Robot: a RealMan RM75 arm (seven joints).
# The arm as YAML. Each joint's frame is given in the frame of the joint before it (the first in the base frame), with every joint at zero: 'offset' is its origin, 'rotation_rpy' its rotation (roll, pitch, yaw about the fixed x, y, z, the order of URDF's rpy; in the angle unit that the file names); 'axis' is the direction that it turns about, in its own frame. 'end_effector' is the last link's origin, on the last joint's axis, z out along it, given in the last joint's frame.
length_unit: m
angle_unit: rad
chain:
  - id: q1
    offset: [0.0, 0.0, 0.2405]
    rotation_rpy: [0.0, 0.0, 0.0]
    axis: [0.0, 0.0, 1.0]
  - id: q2
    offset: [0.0, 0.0, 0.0]
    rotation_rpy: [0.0, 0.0, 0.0]
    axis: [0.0, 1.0, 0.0]
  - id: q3
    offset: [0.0, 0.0, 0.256]
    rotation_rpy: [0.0, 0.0, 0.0]
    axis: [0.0, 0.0, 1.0]
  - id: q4
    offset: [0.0, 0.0, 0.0]
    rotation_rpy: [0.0, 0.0, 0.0]
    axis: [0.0, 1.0, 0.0]
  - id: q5
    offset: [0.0, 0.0, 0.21]
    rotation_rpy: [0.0, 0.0, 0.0]
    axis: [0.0, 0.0, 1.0]
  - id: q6
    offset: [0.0, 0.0, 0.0]
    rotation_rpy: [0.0, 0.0, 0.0]
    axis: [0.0, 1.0, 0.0]
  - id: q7
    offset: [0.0, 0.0, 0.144]
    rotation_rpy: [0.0, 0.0, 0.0]
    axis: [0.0, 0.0, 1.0]
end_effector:
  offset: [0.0, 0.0, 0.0]
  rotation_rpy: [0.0, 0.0, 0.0]
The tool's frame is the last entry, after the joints.
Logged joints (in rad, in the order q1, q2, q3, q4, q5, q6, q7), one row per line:
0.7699, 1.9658, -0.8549, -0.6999, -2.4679, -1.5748, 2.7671
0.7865, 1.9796, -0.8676, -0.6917, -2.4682, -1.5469, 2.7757
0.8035, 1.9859, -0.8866, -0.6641, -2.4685, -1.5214, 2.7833
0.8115, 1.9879, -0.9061, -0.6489, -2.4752, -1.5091, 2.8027
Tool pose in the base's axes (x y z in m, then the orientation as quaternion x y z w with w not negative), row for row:
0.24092, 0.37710, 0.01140, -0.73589, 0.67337, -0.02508, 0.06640
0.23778, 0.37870, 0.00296, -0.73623, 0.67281, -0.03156, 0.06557
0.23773, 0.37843, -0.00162, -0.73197, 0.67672, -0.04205, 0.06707
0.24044, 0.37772, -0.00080, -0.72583, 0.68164, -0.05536, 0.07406
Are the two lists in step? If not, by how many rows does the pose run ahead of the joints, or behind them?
The pose runs 1 row ahead of the joints: the pose in row i belongs to the joints in row i + 1.
